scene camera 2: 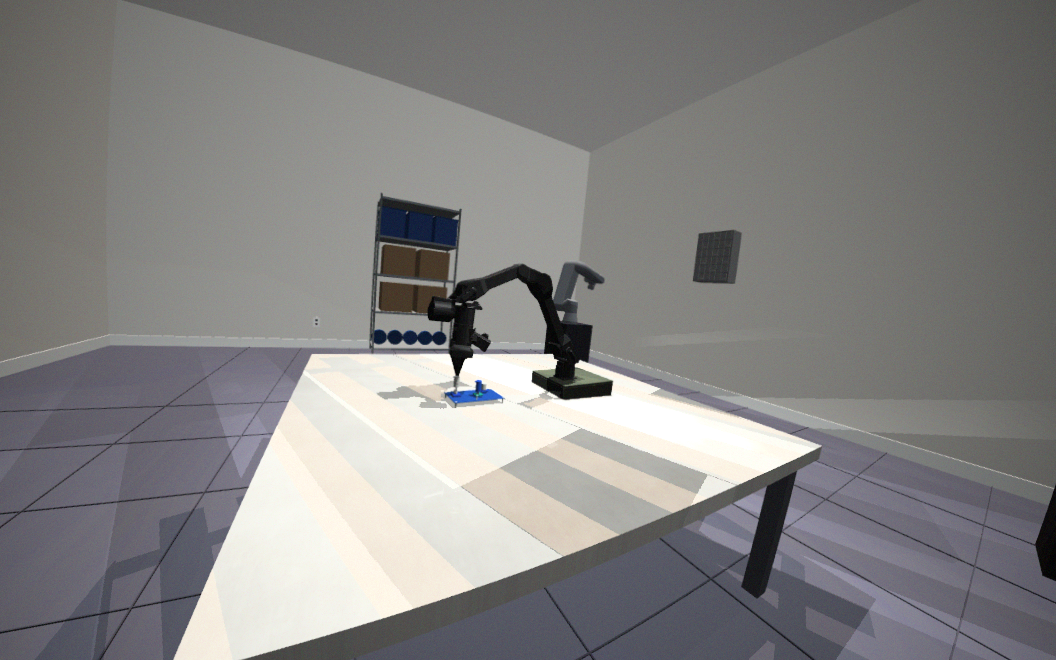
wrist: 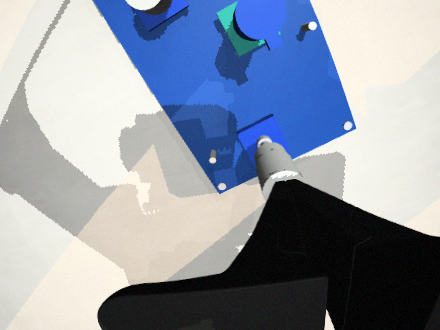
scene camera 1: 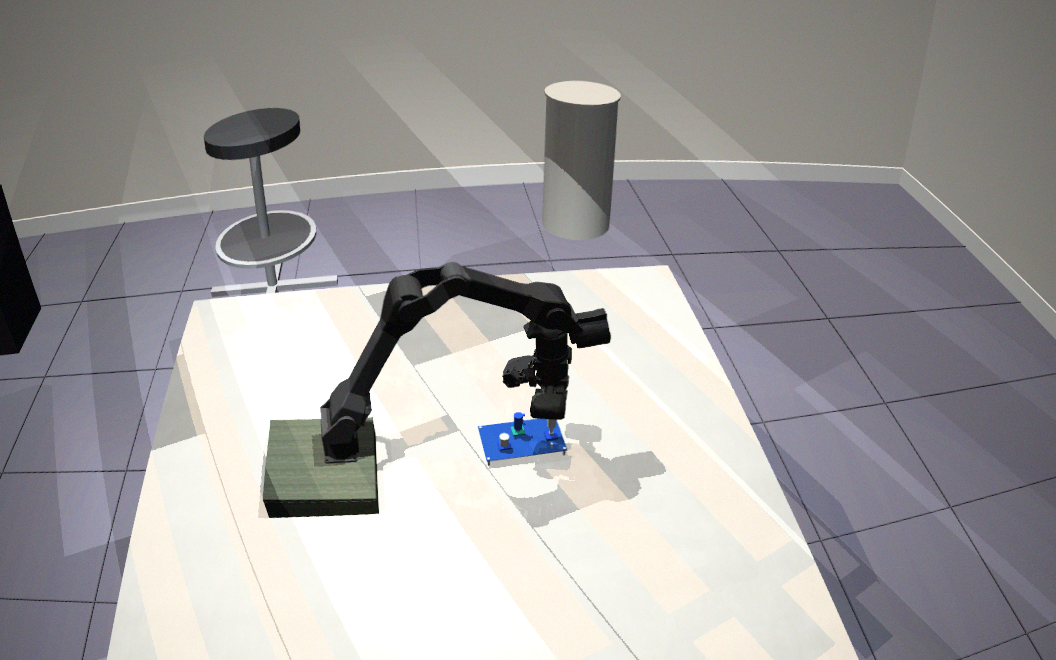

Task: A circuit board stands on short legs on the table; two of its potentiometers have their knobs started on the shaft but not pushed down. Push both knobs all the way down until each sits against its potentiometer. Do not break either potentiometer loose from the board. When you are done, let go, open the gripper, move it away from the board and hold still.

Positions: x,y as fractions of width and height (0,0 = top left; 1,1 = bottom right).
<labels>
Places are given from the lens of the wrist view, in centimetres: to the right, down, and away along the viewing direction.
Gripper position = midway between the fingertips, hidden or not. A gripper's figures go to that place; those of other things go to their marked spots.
my gripper (wrist: 0.65,0.58): 3, 1, 10
grey knob (wrist: 0.62,0.50): 2, 0, 10
</labels>
